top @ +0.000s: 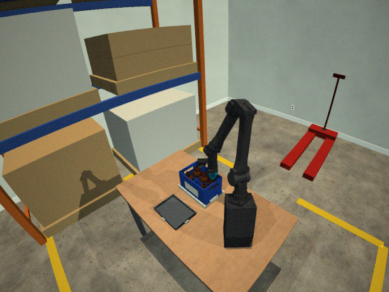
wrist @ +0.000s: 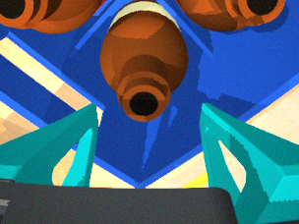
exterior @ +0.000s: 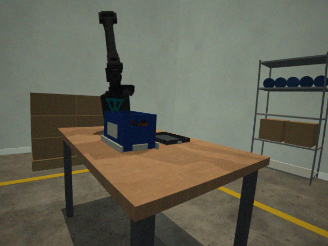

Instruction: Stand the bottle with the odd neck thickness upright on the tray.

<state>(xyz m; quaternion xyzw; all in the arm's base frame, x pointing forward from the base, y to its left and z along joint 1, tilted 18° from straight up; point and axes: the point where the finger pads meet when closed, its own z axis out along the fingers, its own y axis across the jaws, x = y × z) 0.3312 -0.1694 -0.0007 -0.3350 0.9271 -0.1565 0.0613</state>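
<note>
Right now the crate is 100 mm below my hand, 90 mm ahead of it and 40 mm to the left of it. The rest, counted from my hand: bottle (180 mm ahead, 100 mm below, 70 mm to the left); dark tray (320 mm to the left, 170 mm below, 100 mm ahead).
</note>
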